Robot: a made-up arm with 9 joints. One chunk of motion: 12 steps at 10 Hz.
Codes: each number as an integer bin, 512 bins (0 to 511) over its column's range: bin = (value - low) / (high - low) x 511, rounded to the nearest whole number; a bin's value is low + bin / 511 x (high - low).
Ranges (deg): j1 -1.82..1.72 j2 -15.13..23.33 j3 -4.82..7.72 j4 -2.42..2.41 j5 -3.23..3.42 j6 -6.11..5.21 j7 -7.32..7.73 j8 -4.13..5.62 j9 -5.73..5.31
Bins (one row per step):
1: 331 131 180 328 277 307 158 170 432
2: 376 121 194 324 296 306 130 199 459
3: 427 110 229 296 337 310 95 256 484
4: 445 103 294 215 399 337 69 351 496
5: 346 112 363 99 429 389 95 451 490
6: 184 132 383 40 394 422 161 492 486
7: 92 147 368 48 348 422 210 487 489
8: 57 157 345 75 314 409 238 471 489
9: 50 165 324 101 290 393 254 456 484
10: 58 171 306 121 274 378 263 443 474
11: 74 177 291 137 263 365 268 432 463
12: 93 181 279 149 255 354 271 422 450
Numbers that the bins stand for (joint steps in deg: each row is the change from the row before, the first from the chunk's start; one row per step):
1: 0.473 -5.270 -0.403 0.680 0.375 0.691 -2.667 -0.886 3.603
2: 0.785 -6.023 -0.059 0.642 0.622 0.669 -3.491 -0.333 4.187
3: 1.138 -6.851 0.800 0.378 1.156 0.757 -4.522 0.755 4.727
4: 1.263 -7.378 2.395 -0.388 1.962 1.355 -5.288 2.567 4.986
5: 0.577 -6.700 4.088 -1.484 2.353 2.507 -4.522 4.475 4.856
6: -0.545 -5.195 4.579 -2.042 1.897 3.238 -2.578 5.257 4.770
7: -1.183 -4.066 4.211 -1.966 1.299 3.238 -1.135 5.162 4.835
8: -1.425 -3.314 3.646 -1.711 0.856 2.950 -0.310 4.857 4.835
9: -1.474 -2.711 3.131 -1.465 0.544 2.596 0.161 4.571 4.727
10: -1.418 -2.260 2.689 -1.276 0.336 2.264 0.426 4.323 4.511
11: -1.307 -1.808 2.321 -1.125 0.193 1.976 0.573 4.113 4.273
12: -1.176 -1.507 2.027 -1.012 0.088 1.732 0.662 3.922 3.992

